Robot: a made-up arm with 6 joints. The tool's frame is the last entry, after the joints.
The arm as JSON. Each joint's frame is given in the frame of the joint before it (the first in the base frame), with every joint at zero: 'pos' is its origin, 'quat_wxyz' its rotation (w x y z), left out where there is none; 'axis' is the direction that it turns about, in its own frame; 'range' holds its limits. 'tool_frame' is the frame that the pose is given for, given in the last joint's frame.
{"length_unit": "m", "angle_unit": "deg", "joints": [
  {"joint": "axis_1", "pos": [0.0, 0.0, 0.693], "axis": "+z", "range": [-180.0, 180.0]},
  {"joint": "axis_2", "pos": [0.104, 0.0, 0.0], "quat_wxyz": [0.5, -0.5, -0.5, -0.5], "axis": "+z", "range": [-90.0, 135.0]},
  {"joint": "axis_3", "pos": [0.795, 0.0, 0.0], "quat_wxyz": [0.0, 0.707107, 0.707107, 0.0], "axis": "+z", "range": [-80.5, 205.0]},
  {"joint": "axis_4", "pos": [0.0, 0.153, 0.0], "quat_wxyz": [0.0, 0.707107, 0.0, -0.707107], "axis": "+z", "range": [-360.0, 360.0]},
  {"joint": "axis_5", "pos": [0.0, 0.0, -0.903], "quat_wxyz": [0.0, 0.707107, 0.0, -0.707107], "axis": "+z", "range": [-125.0, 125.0]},
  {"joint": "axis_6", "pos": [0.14, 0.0, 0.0], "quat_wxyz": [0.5, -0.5, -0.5, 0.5], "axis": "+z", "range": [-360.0, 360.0]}
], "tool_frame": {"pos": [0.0, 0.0, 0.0], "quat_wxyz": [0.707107, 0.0, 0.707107, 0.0]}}
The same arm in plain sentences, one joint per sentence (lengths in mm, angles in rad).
The arm has six revolute joints in a row. What follows holds with every joint at zero, and every direction is one of the base frame's. The first joint is mounted 693 mm along +z from the base frame's origin and turns about +z, from -3.1416 to 3.1416 rad. The second joint is mounted 104 mm along +x from the first joint and turns about +y, from -1.5708 to 2.3562 rad. The third joint is mounted 795 mm along +z from the second joint and turns about -y, from -1.405 to 3.5779 rad. The fourth joint is mounted 153 mm along +z from the third joint and turns about -x, from -6.2832 to 6.2832 rad. The fifth joint is mounted 903 mm along +x from the fourth joint and turns about -y, from -2.1817 to 2.1817 rad. The sixth joint is mounted 140 mm along +x from the fifth joint and turns about -x, from -6.2832 to 6.2832 rad. The tool frame, which is the frame that the pose is given for, is mounted at the same point as the sixth joint; its axes are parallel to the base frame's.
